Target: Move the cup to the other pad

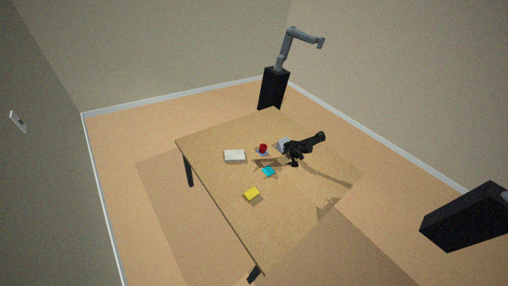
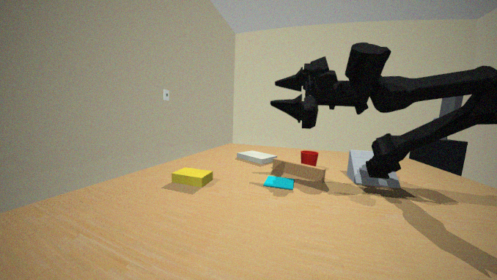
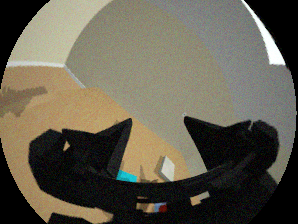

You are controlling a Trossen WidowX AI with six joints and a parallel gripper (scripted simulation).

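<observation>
The red cup lies 120 mm behind my gripper tip, 320 mm to the right of it and 230 mm below it. Also, from my gripper tip: pale blue pad 130 mm behind, 310 mm to the right, 280 mm below; then brown block 70 mm behind, 210 mm to the right, 260 mm below; then cyan pad 20 mm behind, 110 mm to the right, 280 mm below.
</observation>
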